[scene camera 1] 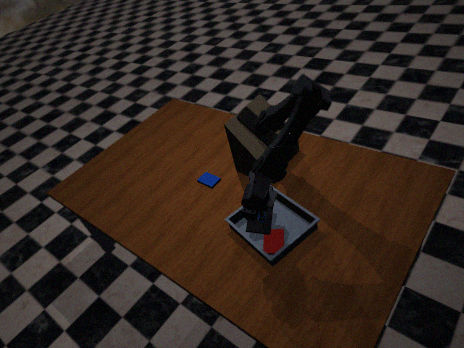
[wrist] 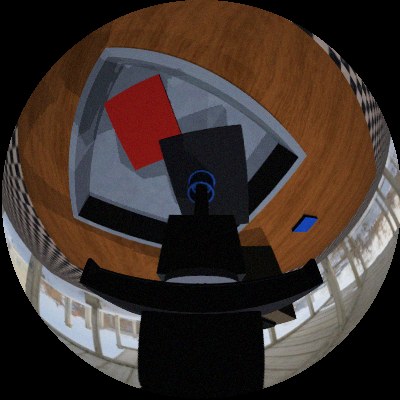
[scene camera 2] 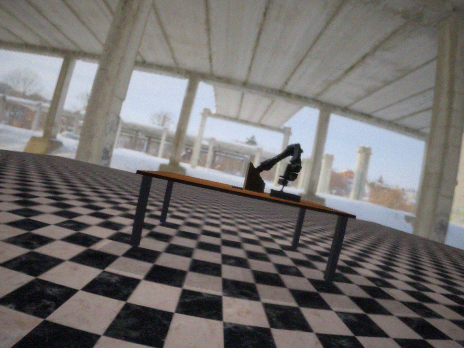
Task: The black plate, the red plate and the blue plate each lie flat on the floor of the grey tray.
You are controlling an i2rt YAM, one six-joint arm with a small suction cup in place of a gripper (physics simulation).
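Places are measured from the arm's base along level axes (x ahead, y left, z up), in millimetres.
Where they show: hand, its tool point: (scene camera 1: 262, 220) (wrist: 201, 176); arm's base, origin of its link: (scene camera 1: 259, 129) (scene camera 2: 255, 171).
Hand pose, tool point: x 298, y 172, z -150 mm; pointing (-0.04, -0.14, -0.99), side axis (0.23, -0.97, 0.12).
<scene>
Things, the pixels of their top centre, and the offset from my tool point. Level surfaces: height alone.
- grey tray, centre of its top: (wrist: 167, 185) (scene camera 1: 270, 219) (scene camera 2: 285, 192) 25 mm up, 2 mm back, 37 mm left
- black plate, centre of its top: (wrist: 213, 196) (scene camera 1: 259, 212) 33 mm up, 3 mm back, 9 mm right
- red plate, centre of its top: (wrist: 142, 123) (scene camera 1: 273, 240) 12 mm down, 51 mm ahead, 75 mm left
- blue plate, centre of its top: (wrist: 305, 224) (scene camera 1: 208, 179) 15 mm down, 101 mm back, 335 mm right
- wooden table, height of its surface: 25 mm down
The grey tray (scene camera 1: 295, 222) (scene camera 2: 285, 195) (wrist: 145, 192) stands on the table. My suction cup (scene camera 1: 261, 217) (wrist: 201, 192) is shut on the black plate (scene camera 1: 259, 226) (wrist: 215, 155) and holds it low over the tray's interior, near the red plate; the exact height is unclear. The red plate (scene camera 1: 274, 241) (wrist: 140, 120) lies in the tray and looks flat; one corner is hidden behind the black plate in the wrist view. The blue plate (scene camera 1: 208, 179) (wrist: 305, 223) lies on the table outside the tray.
A brown block-like box (scene camera 1: 242, 150) (scene camera 2: 254, 179) stands on the wooden table (scene camera 1: 140, 165) beside the arm, behind the tray in scene camera 1. The tray has raised walls on all sides. The blue plate is on the box's side of the table.
</scene>
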